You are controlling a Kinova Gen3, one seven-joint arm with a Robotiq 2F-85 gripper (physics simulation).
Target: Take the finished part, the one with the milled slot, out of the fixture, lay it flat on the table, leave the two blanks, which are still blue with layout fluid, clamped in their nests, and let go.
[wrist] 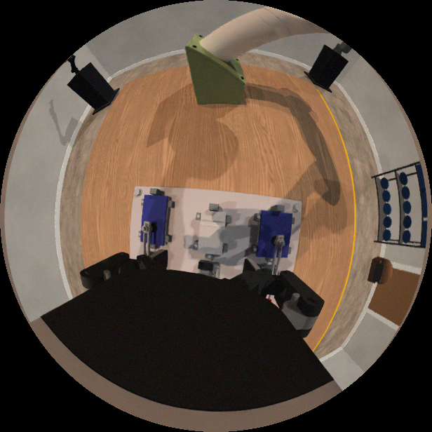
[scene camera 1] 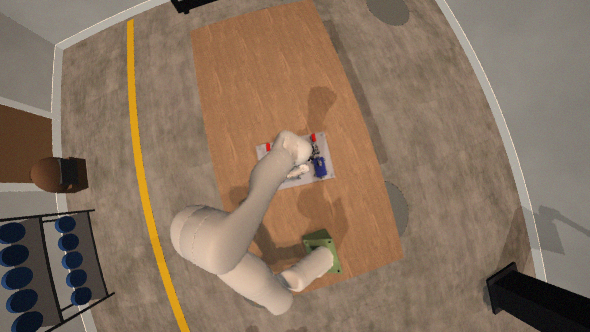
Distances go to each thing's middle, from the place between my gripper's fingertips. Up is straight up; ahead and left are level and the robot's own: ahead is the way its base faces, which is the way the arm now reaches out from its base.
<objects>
Now: hand 2 cm short of the fixture plate (scene camera 1: 308, 177) and 11 cm above it. Round my hand: finished part (wrist: 211, 229) 3 cm behind, 9 cm below.
</objects>
